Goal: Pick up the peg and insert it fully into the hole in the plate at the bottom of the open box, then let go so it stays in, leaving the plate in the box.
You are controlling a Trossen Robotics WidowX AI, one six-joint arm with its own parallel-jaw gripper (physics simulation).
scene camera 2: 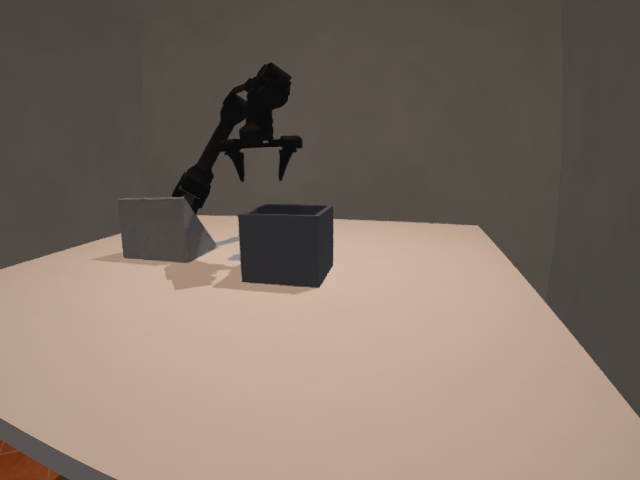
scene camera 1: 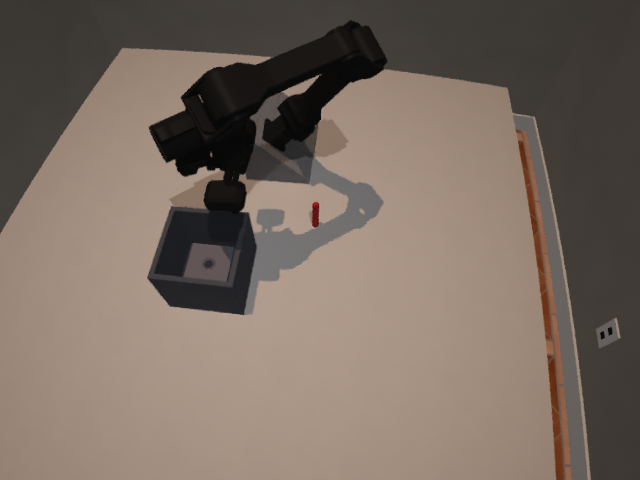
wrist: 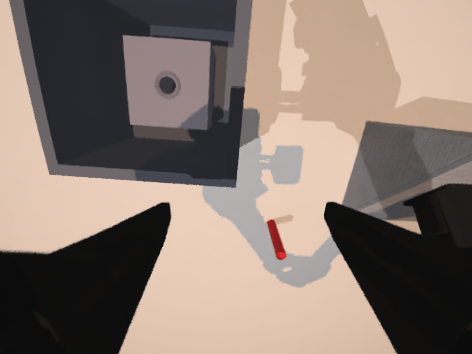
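Seen in the pictures: gripper, between the fingertips: [scene camera 2: 261, 181] [wrist: 248, 209]; arm's base, origin of its link: [scene camera 2: 179, 218] [scene camera 1: 274, 135] [wrist: 447, 195].
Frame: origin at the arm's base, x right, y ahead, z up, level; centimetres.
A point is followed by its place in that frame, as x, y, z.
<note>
A slim red peg [scene camera 1: 315, 214] {-10.5, 18.9, -4.8} [wrist: 276, 240] {-9.9, 18.4, -4.5} appears to stand upright on the table, to the right of the box in scene camera 1. The dark open box [scene camera 1: 206, 298] {9.6, 40.4, -3.0} [scene camera 2: 281, 249] {18.8, 32.6, -2.8} [wrist: 35, 85] {10.3, 39.8, 3.7} holds a pale square plate [scene camera 1: 222, 254] {8.2, 30.1, -4.2} [wrist: 142, 107] {8.5, 35.4, -4.3} with a round hole [scene camera 1: 208, 263] {11.3, 31.6, -5.6} [wrist: 167, 85] near its middle. My gripper [scene camera 2: 261, 180] {3.5, 24.2, 9.3} [wrist: 248, 209] {3.5, 24.2, 9.3} is wide open and empty, pointing down above the height of the box rim. In the wrist view the peg shows between the fingertips, farther away than they are. The peg does not show in scene camera 2.
A grey wedge-shaped block [scene camera 1: 279, 170] {-1.4, 6.0, -5.7} [scene camera 2: 155, 228] {6.7, -3.7, -1.5} [wrist: 380, 165] {2.0, 5.8, -4.6} stands near the arm's base, behind the box in scene camera 1. The box walls rise high around the plate. The arm's shadow falls across the table [scene camera 1: 361, 335] {-20.8, 44.2, -10.0} [scene camera 2: 361, 361] {45.5, 48.8, -10.0} near the peg.
</note>
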